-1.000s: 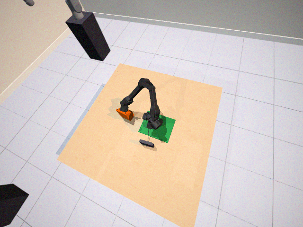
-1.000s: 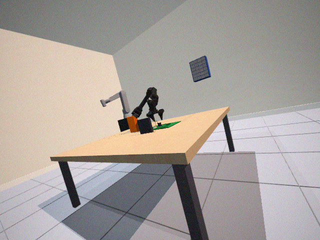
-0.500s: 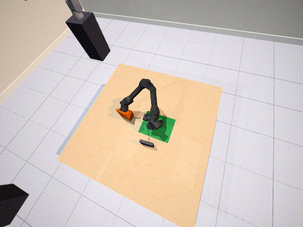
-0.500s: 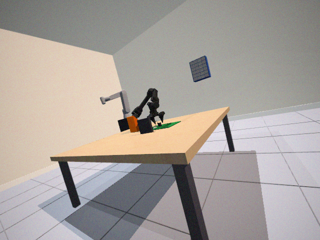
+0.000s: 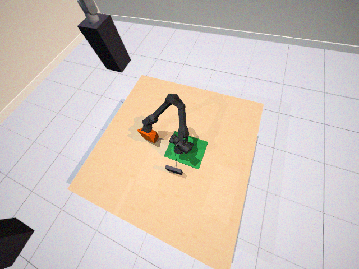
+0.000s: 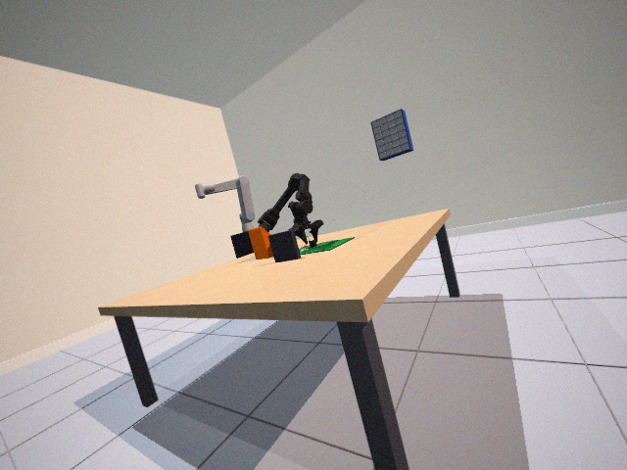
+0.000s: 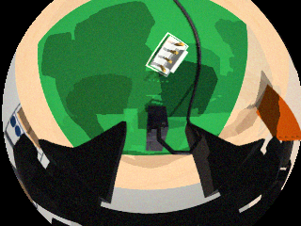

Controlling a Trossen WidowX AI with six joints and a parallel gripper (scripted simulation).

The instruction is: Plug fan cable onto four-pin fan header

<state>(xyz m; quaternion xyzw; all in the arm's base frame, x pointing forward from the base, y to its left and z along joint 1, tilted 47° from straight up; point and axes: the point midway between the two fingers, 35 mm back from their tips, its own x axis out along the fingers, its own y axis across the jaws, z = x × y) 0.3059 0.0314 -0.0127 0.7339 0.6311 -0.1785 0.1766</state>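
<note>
Right now my gripper tip is 10 mm to the right of the black fan plug. Round my gripper tip: green board 40 mm below, 30 mm ahead, 20 mm to the right; four-pin fan header 60 mm to the right, 20 mm below, 10 mm behind; black fan 220 mm to the right, 40 mm above, 20 mm ahead.
</note>
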